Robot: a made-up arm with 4 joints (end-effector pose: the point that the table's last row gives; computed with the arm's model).
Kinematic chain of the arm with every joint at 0, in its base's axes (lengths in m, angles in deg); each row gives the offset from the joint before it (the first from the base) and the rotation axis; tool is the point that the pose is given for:
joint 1: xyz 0 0 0.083 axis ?
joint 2: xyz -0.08 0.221 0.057 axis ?
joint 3: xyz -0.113 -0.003 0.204 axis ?
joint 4: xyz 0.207 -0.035 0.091 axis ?
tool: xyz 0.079 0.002 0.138
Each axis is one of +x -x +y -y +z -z.
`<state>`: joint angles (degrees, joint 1 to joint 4).
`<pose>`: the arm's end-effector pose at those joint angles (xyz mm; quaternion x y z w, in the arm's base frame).
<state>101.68 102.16 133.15 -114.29</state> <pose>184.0 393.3 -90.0 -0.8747 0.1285 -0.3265 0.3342</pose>
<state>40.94 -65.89 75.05 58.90</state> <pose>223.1 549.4 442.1 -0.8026 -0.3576 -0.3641 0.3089</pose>
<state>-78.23 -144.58 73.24 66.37</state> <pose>-591.1 -73.2 -134.9 0.1892 0.9390 -0.1396 0.2510</pose>
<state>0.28 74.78 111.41 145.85</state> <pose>-247.2 -8.3 150.2 -0.5277 -0.2794 -0.5213 0.6097</pose>
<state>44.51 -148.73 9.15 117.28</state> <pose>183.2 401.4 -95.7 -0.5814 -0.0532 0.7202 0.3749</pose>
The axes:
joint 1: -z
joint 2: +x
joint 3: -z
joint 4: -y

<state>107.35 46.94 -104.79 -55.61</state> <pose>306.0 170.9 612.3 -0.0880 0.0892 -0.0695 0.9897</pose>
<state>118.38 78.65 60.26 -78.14</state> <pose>-54.1 79.2 -135.6 0.9176 -0.2332 -0.2514 0.2011</pose>
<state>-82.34 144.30 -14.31 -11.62</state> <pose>70.2 109.3 -171.8 0.7618 0.5504 0.3076 0.1489</pose>
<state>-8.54 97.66 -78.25 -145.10</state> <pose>-123.0 40.2 326.8 -0.2462 0.3273 0.7249 0.5538</pose>
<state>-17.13 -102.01 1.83 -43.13</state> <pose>-9.0 588.6 115.3 -0.7437 0.1102 -0.2039 0.6270</pose>
